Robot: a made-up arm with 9 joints.
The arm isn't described. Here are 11 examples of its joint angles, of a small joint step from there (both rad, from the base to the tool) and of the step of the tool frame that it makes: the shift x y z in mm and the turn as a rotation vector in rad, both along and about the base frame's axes.
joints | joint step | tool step
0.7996 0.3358 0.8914 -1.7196 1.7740 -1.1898 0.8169 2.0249 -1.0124 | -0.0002 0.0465 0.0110 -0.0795 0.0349 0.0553 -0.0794 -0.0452 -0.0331 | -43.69 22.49 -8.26 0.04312 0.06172 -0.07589
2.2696 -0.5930 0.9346 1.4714 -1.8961 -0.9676 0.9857 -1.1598 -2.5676 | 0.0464 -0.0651 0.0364 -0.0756 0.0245 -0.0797 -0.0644 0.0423 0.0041 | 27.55 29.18 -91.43 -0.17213 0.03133 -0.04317
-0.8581 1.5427 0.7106 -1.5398 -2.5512 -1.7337 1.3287 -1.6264 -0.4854 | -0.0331 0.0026 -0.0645 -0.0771 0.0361 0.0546 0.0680 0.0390 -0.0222 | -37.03 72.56 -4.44 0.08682 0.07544 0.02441
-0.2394 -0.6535 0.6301 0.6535 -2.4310 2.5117 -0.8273 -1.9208 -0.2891 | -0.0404 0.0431 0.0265 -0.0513 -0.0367 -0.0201 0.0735 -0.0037 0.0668 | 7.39 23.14 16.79 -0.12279 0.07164 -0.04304
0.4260 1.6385 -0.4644 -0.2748 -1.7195 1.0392 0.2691 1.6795 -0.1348 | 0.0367 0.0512 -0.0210 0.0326 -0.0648 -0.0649 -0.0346 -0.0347 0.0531 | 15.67 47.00 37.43 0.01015 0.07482 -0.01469
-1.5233 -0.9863 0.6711 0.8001 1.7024 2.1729 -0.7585 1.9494 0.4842 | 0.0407 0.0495 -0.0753 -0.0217 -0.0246 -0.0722 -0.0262 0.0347 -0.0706 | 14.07 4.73 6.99 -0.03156 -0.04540 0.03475
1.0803 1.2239 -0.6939 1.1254 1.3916 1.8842 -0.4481 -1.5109 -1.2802 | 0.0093 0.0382 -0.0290 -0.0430 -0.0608 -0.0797 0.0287 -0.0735 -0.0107 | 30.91 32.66 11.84 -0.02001 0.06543 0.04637
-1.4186 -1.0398 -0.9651 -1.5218 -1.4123 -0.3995 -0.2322 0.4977 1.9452 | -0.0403 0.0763 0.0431 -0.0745 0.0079 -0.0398 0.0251 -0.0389 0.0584 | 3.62 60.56 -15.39 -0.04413 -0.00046 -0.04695
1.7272 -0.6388 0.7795 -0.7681 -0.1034 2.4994 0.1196 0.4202 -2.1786 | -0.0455 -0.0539 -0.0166 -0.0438 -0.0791 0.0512 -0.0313 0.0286 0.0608 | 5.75 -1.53 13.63 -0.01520 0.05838 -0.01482
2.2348 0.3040 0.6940 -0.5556 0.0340 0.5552 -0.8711 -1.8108 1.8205 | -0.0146 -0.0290 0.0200 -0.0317 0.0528 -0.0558 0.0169 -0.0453 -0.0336 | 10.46 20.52 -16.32 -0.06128 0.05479 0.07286
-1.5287 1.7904 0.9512 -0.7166 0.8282 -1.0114 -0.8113 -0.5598 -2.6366 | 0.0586 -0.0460 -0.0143 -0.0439 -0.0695 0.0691 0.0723 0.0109 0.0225 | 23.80 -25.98 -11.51 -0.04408 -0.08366 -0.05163
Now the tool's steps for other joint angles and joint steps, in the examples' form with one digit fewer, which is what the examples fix.
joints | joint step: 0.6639 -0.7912 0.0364 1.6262 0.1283 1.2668 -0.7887 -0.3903 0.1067 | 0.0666 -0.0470 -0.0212 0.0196 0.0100 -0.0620 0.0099 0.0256 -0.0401
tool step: 23.7 34.7 37.8 -0.0424 0.0310 0.0451
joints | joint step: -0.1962 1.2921 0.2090 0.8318 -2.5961 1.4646 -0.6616 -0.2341 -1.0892 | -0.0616 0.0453 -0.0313 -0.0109 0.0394 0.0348 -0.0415 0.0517 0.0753
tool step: 0.8 24.7 -11.8 0.0695 0.0929 -0.0029
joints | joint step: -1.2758 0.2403 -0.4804 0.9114 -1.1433 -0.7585 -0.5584 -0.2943 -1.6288 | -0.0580 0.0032 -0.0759 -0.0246 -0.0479 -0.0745 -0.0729 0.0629 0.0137
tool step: -16.8 57.1 62.2 0.1773 -0.1841 0.1009
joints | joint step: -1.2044 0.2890 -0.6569 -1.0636 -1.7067 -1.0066 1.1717 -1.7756 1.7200 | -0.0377 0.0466 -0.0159 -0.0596 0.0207 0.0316 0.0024 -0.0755 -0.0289
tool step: -21.6 65.3 24.3 0.0072 -0.0551 0.0645
